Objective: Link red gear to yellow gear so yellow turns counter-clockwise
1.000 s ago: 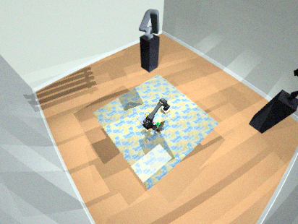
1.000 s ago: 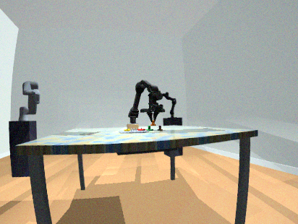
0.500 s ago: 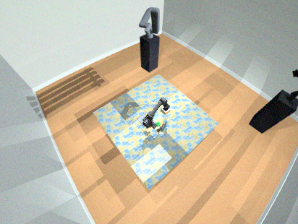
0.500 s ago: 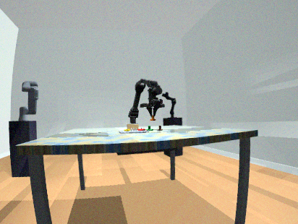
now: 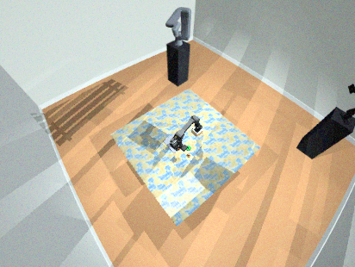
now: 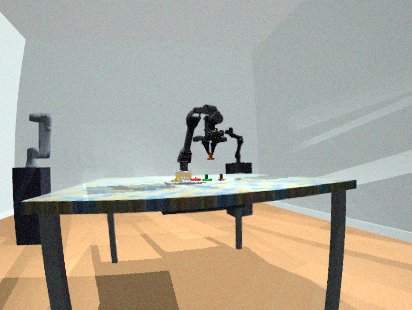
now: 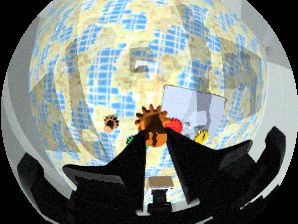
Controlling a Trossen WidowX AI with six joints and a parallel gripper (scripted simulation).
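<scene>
Right now my gripper tip is 6 cm past the grey board, 14 cm to the left of it and 14 cm above it. Also, from my gripper tip: brown gear (7 cm behind, 9 cm to the left, 14 cm below); orange gear (1 cm below); red gear (8 cm behind, 6 cm to the right, 14 cm below).
</scene>
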